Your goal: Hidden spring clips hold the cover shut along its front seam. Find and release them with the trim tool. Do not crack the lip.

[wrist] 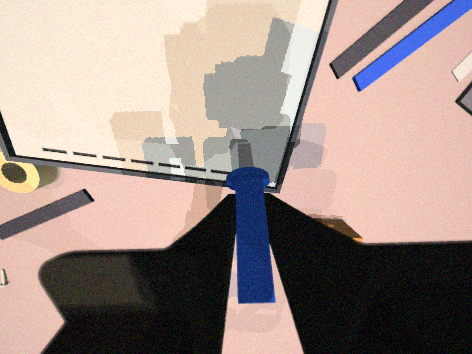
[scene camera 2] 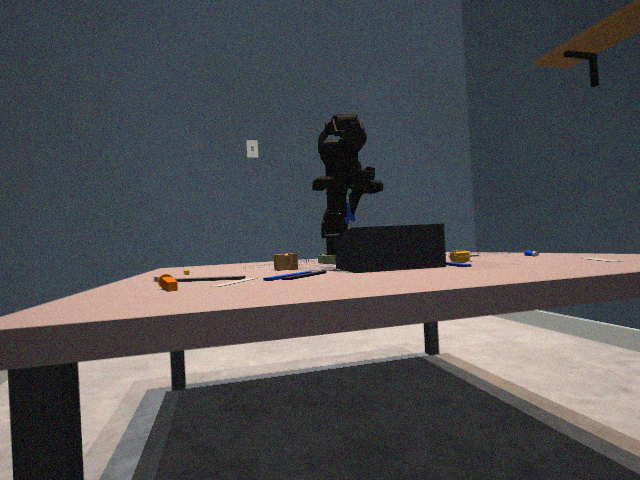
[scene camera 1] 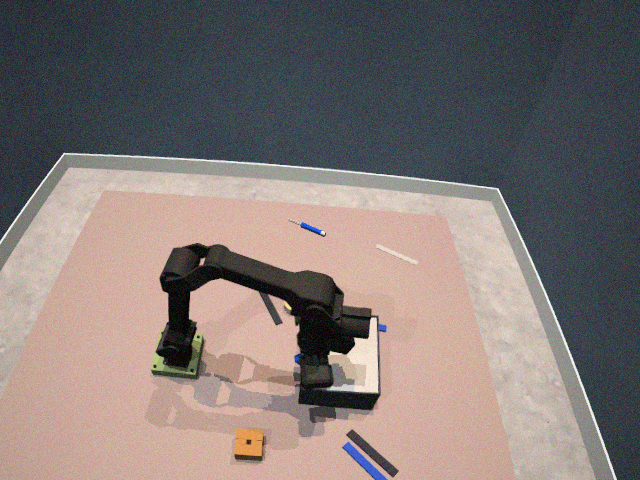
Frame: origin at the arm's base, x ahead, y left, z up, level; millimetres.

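Seen in the pictures: gripper, fingertip midpoint: [wrist: 248, 200] [scene camera 2: 348, 217] [scene camera 1: 310, 365]; arm's base, link origin: [scene camera 1: 177, 354].
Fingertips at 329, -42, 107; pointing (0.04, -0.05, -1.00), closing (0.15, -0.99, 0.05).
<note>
Offsets run from my fingertips to a thing's middle, as dx, dy, dz. "spot": to the spot under its first point.
The black box {+78, +70, -86} [scene camera 1: 338, 398] [scene camera 2: 390, 248] has a cream cover [scene camera 1: 367, 356] [wrist: 75, 75] with a dark rim. A dashed black line {spot: +0, +84, -55} [wrist: 142, 161] runs along the cover's near edge in the wrist view. My gripper [scene camera 2: 348, 204] [wrist: 248, 200] is shut on the blue trim tool {+2, +0, +0} [scene camera 1: 298, 358] [scene camera 2: 350, 214] [wrist: 254, 250], at the cover's near right corner in the wrist view. The tool's grey blade {+18, +1, -28} [wrist: 243, 152] points over the cover beside the right end of the dashed line. Whether it touches the cover or rim cannot be told. The clips do not show.
An orange block {spot: -121, -156, -121} [scene camera 1: 249, 443] stands left of the box's front. Dark {+166, -154, -134} [scene camera 1: 373, 453] [wrist: 380, 37] and blue {+155, -188, -133} [scene camera 1: 362, 459] [wrist: 410, 45] strips lie close by. Another dark strip {-120, +255, -134} [scene camera 1: 270, 308] [wrist: 45, 214] and a yellow ring {-49, +249, -124} [wrist: 33, 177] lie near the box. A blue screwdriver {-31, +582, -129} [scene camera 1: 312, 228] lies farther back.
</note>
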